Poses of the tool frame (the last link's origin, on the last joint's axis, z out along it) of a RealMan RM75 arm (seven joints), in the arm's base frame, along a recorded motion.
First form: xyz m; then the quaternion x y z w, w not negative.
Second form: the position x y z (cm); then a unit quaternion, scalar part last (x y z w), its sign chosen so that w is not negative. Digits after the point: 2 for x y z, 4 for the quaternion.
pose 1, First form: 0.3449 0.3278 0.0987 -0.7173 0.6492 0.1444 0.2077
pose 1, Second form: 34.49 32.78 9.87 -0.7173 0.6492 0.1444 0.2077
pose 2, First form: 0.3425 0.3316 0.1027 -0.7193 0.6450 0.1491 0.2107
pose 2, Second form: 34.25 33.16 10.27 -0.7193 0.6450 0.1491 0.2107
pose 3, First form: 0.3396 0.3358 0.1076 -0.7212 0.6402 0.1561 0.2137
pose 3, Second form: 33.96 33.58 10.76 -0.7212 0.6402 0.1561 0.2137
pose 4, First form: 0.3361 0.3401 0.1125 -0.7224 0.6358 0.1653 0.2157
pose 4, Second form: 33.61 34.01 11.25 -0.7224 0.6358 0.1653 0.2157
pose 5, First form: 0.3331 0.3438 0.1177 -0.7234 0.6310 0.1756 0.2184
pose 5, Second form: 33.31 34.38 11.77 -0.7234 0.6310 0.1756 0.2184
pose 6, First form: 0.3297 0.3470 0.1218 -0.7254 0.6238 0.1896 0.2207
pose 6, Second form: 32.97 34.70 12.18 -0.7254 0.6238 0.1896 0.2207
